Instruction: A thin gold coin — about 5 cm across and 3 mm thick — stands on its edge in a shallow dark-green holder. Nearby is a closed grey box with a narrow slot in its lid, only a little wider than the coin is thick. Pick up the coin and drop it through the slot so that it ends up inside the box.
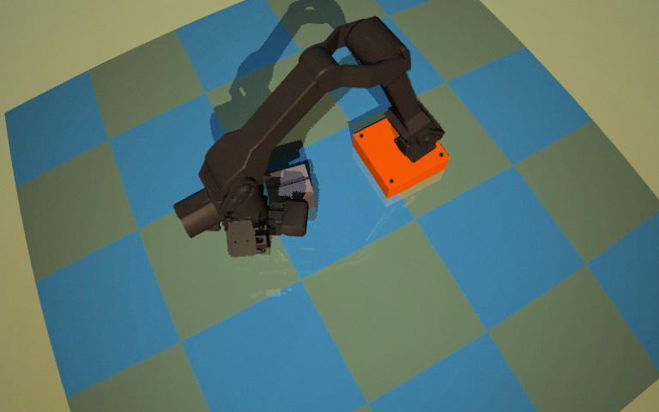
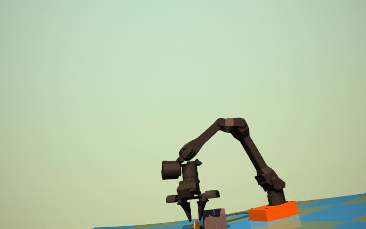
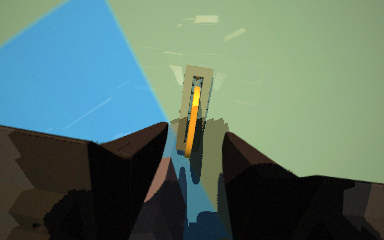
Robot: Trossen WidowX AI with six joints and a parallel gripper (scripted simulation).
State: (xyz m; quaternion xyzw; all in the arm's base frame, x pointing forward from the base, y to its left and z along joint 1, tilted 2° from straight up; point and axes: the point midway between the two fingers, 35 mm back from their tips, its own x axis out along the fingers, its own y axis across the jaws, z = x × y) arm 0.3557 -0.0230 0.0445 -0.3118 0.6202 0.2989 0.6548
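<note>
Right now the gold coin is 2 cm below my gripper tip.
</note>
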